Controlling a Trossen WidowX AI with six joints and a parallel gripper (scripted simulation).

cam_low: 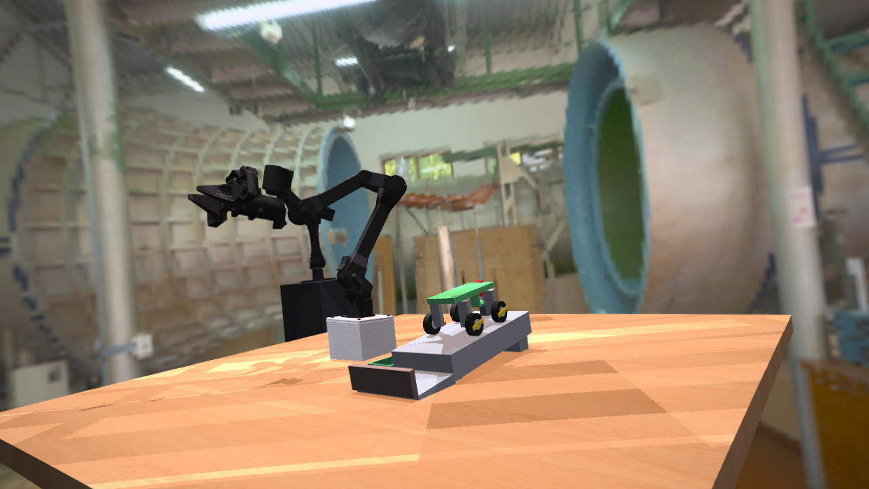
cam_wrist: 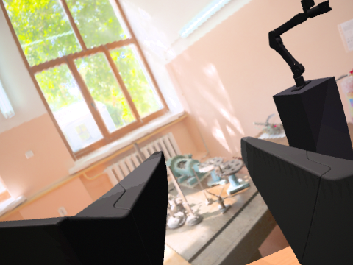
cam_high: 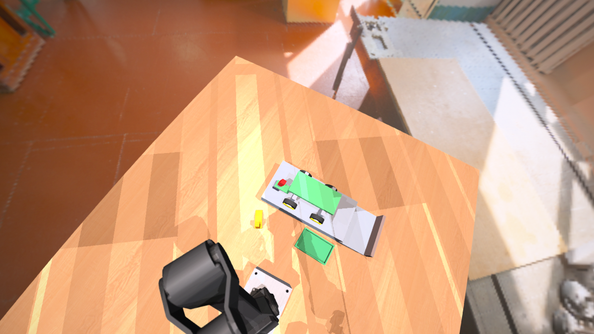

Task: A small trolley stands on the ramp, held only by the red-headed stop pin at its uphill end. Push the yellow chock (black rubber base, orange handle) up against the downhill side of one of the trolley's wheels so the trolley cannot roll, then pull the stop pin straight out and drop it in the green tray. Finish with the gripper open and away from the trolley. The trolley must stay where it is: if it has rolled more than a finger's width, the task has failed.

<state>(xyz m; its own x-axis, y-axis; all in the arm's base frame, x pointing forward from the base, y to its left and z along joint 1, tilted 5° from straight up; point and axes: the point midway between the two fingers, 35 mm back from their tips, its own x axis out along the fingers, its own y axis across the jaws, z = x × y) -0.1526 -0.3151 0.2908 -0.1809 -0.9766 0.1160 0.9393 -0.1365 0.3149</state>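
The yellow chock lies 430 mm to the left of my gripper tip, 400 mm below it and 360 mm ahead of it. From my gripper tip the other things lie so: end stop (440 mm ahead, 390 mm below, 30 mm to the left); then trolley (470 mm ahead, 310 mm below, 290 mm to the left); then green tray (430 mm below, 340 mm ahead, 220 mm to the left).
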